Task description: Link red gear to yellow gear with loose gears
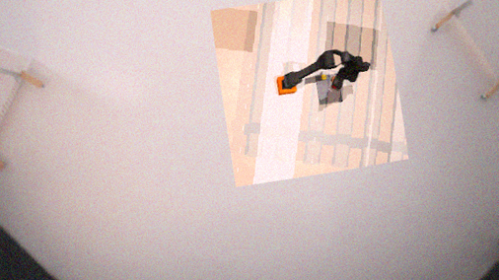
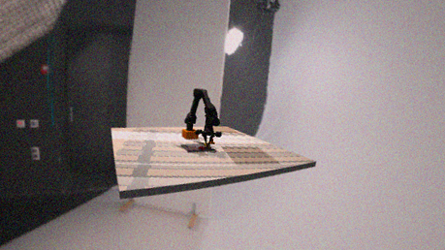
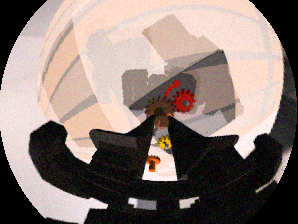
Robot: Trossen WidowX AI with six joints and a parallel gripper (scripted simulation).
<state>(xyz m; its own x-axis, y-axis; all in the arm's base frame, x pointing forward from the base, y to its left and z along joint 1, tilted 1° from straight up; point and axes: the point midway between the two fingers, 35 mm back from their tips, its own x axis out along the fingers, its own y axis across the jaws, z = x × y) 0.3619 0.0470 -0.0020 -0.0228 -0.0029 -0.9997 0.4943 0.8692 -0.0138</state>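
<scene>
My gripper tip is 10 mm above the brown gear. Round my gripper tip: red arrow 20 mm ahead, 30 mm to the right, 30 mm below; yellow gear 80 mm behind, 20 mm to the left, 20 mm below; orange gear 160 mm behind, 90 mm to the left, 20 mm below.
</scene>
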